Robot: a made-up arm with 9 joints.
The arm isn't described. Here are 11 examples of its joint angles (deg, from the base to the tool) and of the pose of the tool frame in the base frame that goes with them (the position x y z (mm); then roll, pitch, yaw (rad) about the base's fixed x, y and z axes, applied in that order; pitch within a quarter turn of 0, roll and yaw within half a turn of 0).
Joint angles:
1: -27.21 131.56 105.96 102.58 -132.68 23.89 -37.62 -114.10 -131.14
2: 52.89 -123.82 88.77 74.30 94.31 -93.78 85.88 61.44 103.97
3: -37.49 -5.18 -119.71 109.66 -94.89 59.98 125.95 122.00 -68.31
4: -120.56 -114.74 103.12 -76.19 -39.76 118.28 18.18 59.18 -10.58
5: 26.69 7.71 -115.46 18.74 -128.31 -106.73 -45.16 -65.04 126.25
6: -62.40 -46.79 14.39 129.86 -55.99 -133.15 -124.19 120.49 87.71
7: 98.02 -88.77 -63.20 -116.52 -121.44 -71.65 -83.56 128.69 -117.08
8: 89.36 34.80 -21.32 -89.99 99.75 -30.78 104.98 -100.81 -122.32
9: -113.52 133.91 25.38 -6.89 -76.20 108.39 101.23 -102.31 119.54
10: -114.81 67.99 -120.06 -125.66 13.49 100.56 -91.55 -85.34 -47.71
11: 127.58 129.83 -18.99 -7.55 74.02 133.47 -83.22 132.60 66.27
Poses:
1: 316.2 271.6 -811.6 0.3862 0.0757 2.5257
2: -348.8 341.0 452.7 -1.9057 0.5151 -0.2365
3: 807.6 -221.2 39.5 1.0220 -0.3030 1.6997
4: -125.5 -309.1 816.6 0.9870 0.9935 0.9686
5: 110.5 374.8 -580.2 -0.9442 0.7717 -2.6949
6: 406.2 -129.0 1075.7 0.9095 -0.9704 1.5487
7: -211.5 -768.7 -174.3 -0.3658 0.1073 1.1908
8: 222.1 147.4 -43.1 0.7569 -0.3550 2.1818
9: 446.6 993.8 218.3 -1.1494 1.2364 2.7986
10: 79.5 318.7 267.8 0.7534 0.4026 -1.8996
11: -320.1 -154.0 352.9 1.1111 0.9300 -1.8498
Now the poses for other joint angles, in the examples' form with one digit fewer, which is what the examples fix.
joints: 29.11 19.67 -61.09 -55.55 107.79 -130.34 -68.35 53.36 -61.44
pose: -483 60 -82 -2.933 -0.266 0.123
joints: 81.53 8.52 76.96 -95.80 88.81 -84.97 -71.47 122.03 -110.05
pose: -558 536 -142 0.961 0.224 -0.101
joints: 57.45 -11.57 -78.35 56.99 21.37 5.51 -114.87 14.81 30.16
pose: 732 -249 182 2.743 -0.573 -1.703
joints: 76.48 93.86 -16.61 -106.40 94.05 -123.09 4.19 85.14 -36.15
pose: 251 567 413 0.258 0.862 -2.432
